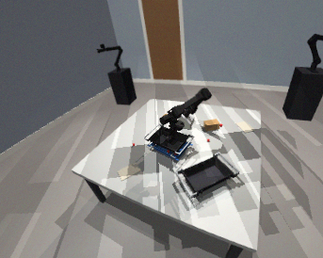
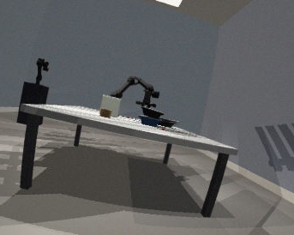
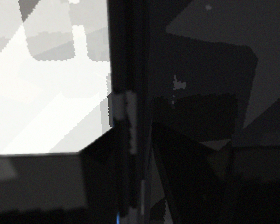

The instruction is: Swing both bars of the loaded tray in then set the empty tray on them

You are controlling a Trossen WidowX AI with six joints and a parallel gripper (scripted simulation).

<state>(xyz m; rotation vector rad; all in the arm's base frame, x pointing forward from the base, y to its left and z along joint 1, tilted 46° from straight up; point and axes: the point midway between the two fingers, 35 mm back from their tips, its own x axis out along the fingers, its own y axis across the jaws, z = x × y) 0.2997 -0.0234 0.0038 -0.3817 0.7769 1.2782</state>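
My gripper tip is 7 cm short of the dark tray, 2 cm to the left of it and 3 cm below it. From my gripper tip the other things lie so: brown box 30 cm behind, 25 cm to the left, 6 cm below.
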